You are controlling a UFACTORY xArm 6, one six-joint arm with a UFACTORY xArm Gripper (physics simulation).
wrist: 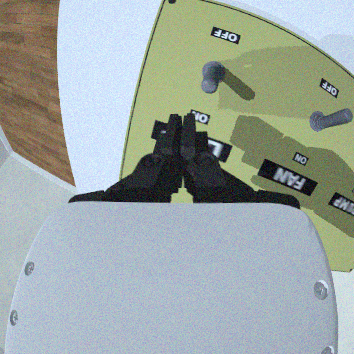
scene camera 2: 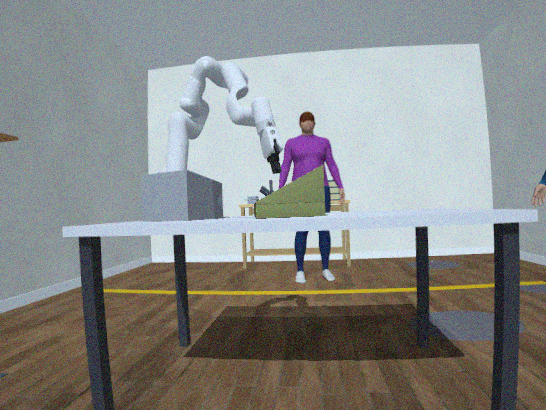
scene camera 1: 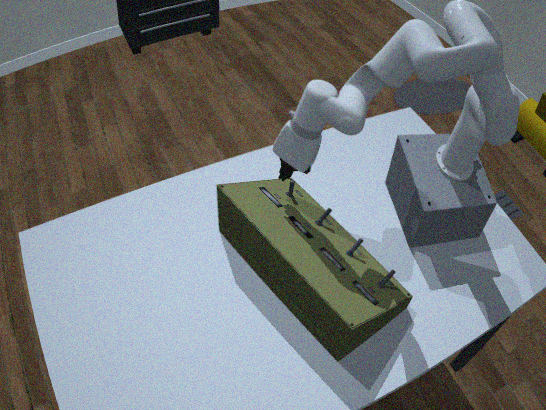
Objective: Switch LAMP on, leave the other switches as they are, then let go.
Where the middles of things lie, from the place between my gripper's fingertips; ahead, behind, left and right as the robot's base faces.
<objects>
Now: hand 19 cm to the right of the sloped switch box (scene camera 1: 337, 295), 9 cm above it and 4 cm short of it.
</objects>
